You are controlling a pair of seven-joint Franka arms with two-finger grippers.
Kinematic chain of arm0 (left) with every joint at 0, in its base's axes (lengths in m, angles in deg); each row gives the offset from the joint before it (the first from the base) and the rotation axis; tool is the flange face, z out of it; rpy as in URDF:
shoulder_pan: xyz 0 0 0.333 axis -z
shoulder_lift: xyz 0 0 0 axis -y
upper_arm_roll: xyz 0 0 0.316 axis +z
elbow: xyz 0.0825 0 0 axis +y
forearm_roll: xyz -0.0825 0 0.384 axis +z
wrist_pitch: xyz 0 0 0 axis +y
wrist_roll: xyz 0.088 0 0 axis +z
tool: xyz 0 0 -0.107 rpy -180 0 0
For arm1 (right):
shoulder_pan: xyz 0 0 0.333 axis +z
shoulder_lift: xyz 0 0 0 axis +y
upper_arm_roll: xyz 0 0 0.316 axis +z
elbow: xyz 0.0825 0 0 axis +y
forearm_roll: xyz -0.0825 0 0.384 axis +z
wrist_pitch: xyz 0 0 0 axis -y
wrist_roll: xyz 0.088 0 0 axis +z
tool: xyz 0 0 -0.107 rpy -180 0 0
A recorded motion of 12 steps. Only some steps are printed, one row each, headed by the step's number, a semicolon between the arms.
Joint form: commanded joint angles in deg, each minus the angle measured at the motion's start. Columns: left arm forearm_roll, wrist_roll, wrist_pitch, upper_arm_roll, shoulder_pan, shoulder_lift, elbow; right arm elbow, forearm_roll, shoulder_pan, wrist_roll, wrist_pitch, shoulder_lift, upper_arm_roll.
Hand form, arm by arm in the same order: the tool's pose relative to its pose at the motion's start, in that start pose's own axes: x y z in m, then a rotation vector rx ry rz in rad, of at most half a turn. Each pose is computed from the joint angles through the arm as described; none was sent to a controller.
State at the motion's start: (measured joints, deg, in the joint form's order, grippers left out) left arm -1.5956 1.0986 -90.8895 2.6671 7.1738 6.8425 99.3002; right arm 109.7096 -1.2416 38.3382 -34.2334 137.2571 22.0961 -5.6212
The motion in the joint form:
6: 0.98 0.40 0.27 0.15 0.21 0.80 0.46; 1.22 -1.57 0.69 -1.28 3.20 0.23 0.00
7: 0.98 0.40 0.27 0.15 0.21 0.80 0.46; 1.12 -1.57 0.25 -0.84 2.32 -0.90 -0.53
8: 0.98 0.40 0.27 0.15 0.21 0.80 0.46; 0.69 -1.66 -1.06 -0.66 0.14 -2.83 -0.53
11: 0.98 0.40 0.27 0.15 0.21 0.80 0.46; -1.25 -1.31 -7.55 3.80 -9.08 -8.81 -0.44
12: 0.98 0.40 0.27 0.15 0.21 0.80 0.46; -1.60 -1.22 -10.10 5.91 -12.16 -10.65 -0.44
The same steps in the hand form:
6: -0.0048 -0.0015 -0.0028 0.0161 0.0015 -0.0055; -0.0057 -0.0057 0.0058 0.0045 0.0351 -0.0110
7: -0.0048 -0.0015 -0.0028 0.0161 0.0015 -0.0055; 0.0010 0.0031 -0.0055 0.0039 0.0417 -0.0013
8: -0.0048 -0.0015 -0.0028 0.0161 0.0015 -0.0055; 0.0102 0.0158 -0.0254 0.0031 0.0441 0.0200
11: -0.0048 -0.0015 -0.0028 0.0161 0.0015 -0.0055; 0.0424 0.0826 -0.0876 -0.0149 0.0195 0.0666
12: -0.0048 -0.0015 -0.0028 0.0161 0.0015 -0.0055; 0.0500 0.1106 -0.1045 -0.0243 0.0038 0.0775

